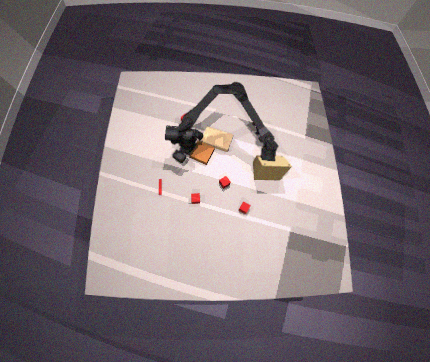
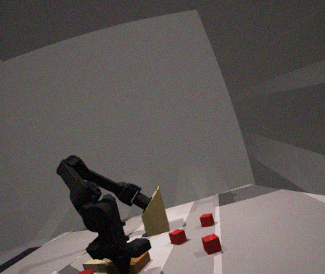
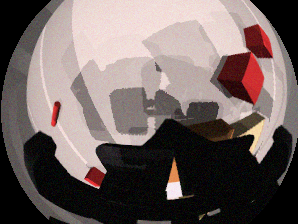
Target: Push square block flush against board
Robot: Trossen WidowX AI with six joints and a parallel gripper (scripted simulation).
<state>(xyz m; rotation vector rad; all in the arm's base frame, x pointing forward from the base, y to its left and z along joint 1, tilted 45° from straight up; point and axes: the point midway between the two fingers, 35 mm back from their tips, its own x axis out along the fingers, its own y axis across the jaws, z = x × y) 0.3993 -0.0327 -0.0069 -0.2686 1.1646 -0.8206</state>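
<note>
Right now the square block is 7 cm behind my gripper tip, 1 cm to the right of it and 1 cm above it. From my gripper tip the other things lie so: thin red stick 11 cm ahead, 21 cm to the left; then pale tan board 14 cm behind, 10 cm to the right, 1 cm above.
</note>
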